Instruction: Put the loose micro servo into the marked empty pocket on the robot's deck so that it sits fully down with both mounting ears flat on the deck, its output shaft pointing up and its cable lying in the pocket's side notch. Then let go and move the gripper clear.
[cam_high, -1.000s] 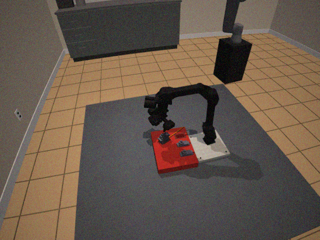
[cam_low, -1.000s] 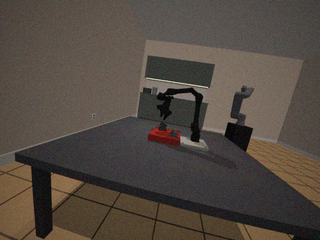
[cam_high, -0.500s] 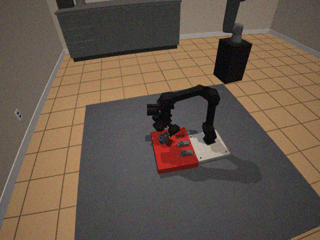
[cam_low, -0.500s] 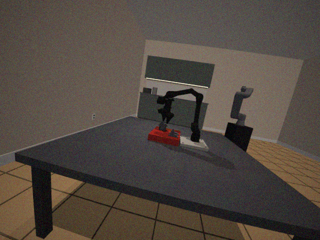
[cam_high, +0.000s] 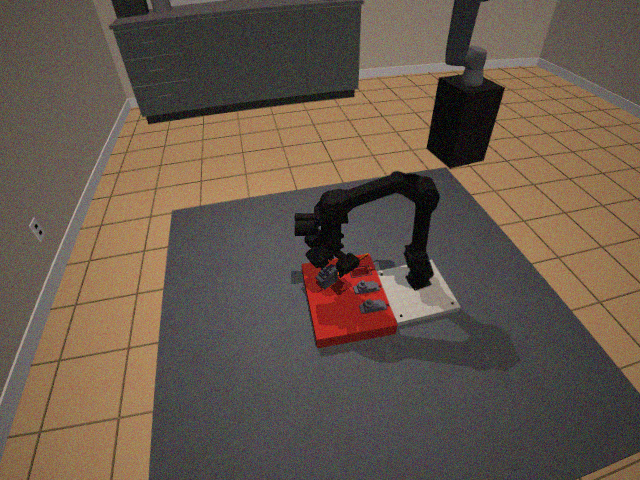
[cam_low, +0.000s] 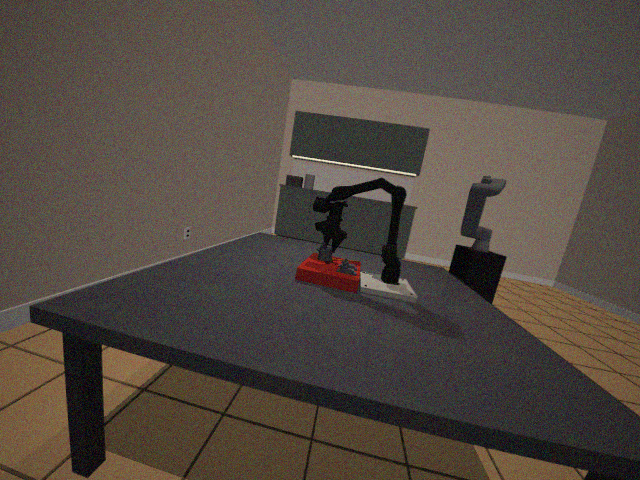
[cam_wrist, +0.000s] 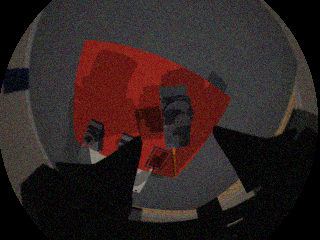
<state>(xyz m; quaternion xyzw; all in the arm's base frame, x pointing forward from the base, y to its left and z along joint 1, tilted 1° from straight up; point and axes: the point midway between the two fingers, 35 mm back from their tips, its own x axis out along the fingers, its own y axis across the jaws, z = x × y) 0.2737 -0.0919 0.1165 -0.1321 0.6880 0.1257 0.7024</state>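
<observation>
My gripper tip is 80 mm above the red deck, 60 mm to the right of it and 20 mm short of it.
</observation>
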